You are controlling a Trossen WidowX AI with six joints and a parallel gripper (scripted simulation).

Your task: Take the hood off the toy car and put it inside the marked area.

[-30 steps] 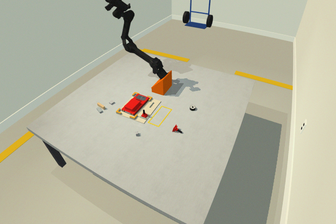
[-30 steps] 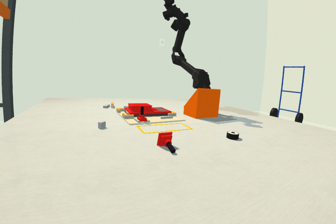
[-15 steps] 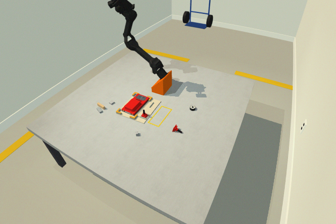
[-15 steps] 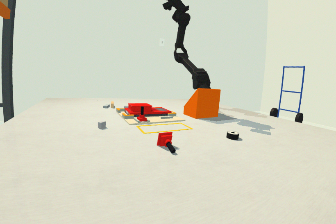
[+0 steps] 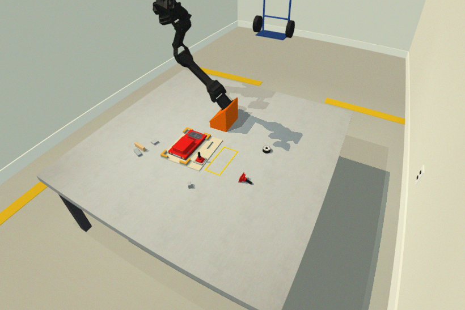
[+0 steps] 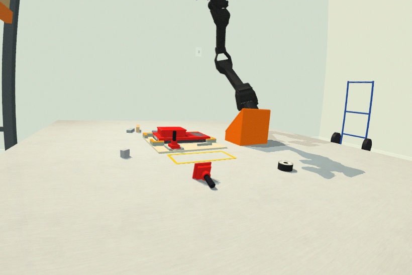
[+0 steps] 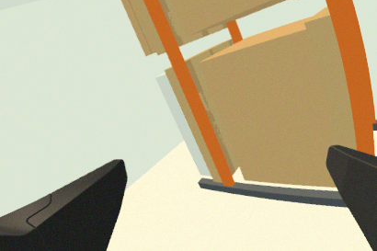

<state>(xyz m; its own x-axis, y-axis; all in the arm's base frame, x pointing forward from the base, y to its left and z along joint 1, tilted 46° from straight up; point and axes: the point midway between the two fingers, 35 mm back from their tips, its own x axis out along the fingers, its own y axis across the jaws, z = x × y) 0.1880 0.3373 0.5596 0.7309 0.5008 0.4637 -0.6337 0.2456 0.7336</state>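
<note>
Now: the hood 71 cm below my gripper tip, 10 cm to the left of it and 7 cm ahead of it. Round my gripper tip: black wheel (74 cm below, 47 cm to the left, 15 cm behind).
</note>
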